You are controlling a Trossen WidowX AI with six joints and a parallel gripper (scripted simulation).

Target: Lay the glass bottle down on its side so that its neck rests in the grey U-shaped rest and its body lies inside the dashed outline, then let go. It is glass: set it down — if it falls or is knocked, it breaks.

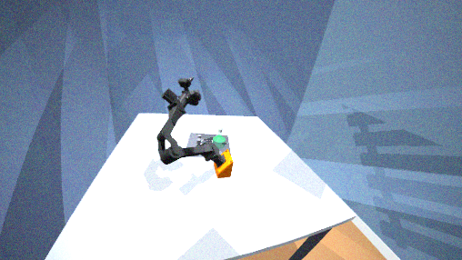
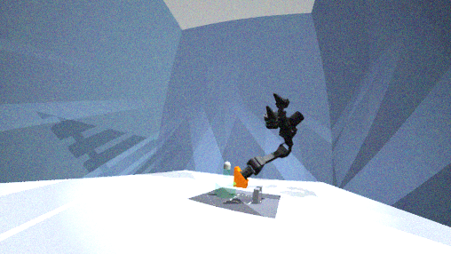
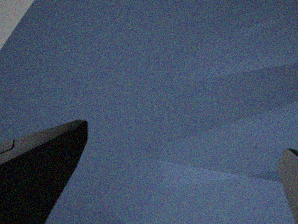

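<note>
Right now my gripper tip is 3 cm past the glass bottle, 19 cm to the left of it and 35 cm above it. The rest, counted from my gripper tip: dark grey mat (1 cm behind, 11 cm to the right, 44 cm below).
</note>
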